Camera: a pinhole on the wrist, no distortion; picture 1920 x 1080 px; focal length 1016.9 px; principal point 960.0 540.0 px. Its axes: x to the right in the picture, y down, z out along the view. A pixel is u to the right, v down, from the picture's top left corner.
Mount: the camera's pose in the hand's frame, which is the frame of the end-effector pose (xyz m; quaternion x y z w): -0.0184 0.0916 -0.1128 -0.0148 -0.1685 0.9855 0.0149
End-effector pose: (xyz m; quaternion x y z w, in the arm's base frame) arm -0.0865 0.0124 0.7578 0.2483 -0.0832 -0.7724 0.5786
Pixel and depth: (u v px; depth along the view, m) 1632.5 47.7 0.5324
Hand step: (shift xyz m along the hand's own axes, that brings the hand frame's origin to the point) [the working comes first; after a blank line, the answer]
In the camera's frame: 0.3521 -0.2577 0.5324

-0.3821 0.1701 0.4663
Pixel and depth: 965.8 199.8 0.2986
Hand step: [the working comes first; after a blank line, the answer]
In the camera's frame: 0.0017 -0.0999 0.2986

-0.0279 0.0868 0.2019
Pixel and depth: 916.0 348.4 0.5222
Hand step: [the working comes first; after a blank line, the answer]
In the camera's frame: -0.0226 -0.0984 0.5222

-0.0113 0.0104 0.4128
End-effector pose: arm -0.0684 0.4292 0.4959 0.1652 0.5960 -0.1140 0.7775
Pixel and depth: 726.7 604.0 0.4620
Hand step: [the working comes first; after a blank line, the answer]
In the camera's frame: -0.1060 0.0291 0.4620

0.0710 -0.0927 0.3157
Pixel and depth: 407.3 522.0 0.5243
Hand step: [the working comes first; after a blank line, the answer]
In the camera's frame: -0.2850 -0.0093 0.5243

0.2486 -0.0833 0.3915
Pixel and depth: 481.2 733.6 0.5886
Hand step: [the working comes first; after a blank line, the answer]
In the camera's frame: -0.2771 0.1121 0.5886

0.2356 -0.2188 0.4115
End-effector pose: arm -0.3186 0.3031 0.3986 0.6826 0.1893 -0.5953 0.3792
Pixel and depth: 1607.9 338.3 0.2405
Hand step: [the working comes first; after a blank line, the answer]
In the camera's frame: 0.1532 -0.0477 0.2405

-0.1786 0.0621 0.1261
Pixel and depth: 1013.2 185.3 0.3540
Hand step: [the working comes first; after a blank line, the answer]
In the camera's frame: 0.0185 -0.1235 0.3540

-0.0460 0.0912 0.2616
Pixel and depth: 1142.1 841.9 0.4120
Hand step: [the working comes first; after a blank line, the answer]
In the camera's frame: 0.0738 0.1223 0.4120

-0.1092 -0.1578 0.2332
